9 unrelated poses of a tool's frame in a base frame.
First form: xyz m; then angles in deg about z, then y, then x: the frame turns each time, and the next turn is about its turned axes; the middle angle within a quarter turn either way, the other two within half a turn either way.
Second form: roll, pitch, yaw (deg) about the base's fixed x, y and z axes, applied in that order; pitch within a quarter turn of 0, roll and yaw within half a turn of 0; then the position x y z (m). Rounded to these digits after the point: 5 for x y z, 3 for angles.
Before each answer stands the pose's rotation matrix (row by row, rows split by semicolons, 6 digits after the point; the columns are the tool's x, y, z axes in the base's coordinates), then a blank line. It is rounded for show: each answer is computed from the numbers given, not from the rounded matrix.
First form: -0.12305 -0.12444 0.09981 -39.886 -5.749 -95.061
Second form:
0.763462 0.019994 0.645543; -0.638037 -0.131676 0.758664; 0.100171 -0.991091 -0.087773

-95.061 -5.749 -39.886 -0.12305 -0.12444 0.09981
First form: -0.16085 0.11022 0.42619 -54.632 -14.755 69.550
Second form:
0.559738 0.146782 -0.815566; -0.788561 0.396831 -0.469784; 0.254686 0.906079 0.337868

69.550 -14.755 -54.632 -0.16085 0.11022 0.42619
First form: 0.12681 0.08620 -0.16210 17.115 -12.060 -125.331
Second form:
0.934623 0.333095 -0.124613; 0.287795 -0.502526 0.815255; 0.208936 -0.797819 -0.565536

-125.331 -12.060 17.115 0.12681 0.08620 -0.16210
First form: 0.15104 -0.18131 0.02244 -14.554 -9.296 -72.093
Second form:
0.955200 0.226043 0.191045; -0.247992 0.258980 0.933504; 0.161535 -0.939060 0.303435

-72.093 -9.296 -14.554 0.15104 -0.18131 0.02244
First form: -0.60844 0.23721 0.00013 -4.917 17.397 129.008
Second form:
0.950744 0.177528 -0.254105; -0.081792 -0.647026 -0.758068; -0.298991 0.741512 -0.600636

129.008 17.397 -4.917 -0.60844 0.23721 0.00013
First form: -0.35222 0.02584 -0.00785 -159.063 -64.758 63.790
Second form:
-0.398286 0.915757 0.052514; -0.152385 -0.122514 0.980698; 0.904515 0.382596 0.188344

63.790 -64.758 -159.063 -0.35222 0.02584 -0.00785
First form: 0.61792 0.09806 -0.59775 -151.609 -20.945 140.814
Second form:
-0.821595 -0.169850 -0.544181; -0.444068 0.789268 0.424099; 0.357472 0.590090 -0.723883

140.814 -20.945 -151.609 0.61792 0.09806 -0.59775
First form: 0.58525 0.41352 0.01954 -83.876 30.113 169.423
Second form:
0.092283 -0.967575 -0.235122; -0.860101 -0.196434 0.470786; -0.501707 0.158784 -0.850340

169.423 30.113 -83.876 0.58525 0.41352 0.01954
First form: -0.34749 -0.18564 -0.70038 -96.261 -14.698 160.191
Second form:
-0.105489 -0.925839 -0.362898; -0.961507 0.188075 -0.200329; 0.253724 0.327796 -0.910040

160.191 -14.698 -96.261 -0.34749 -0.18564 -0.70038
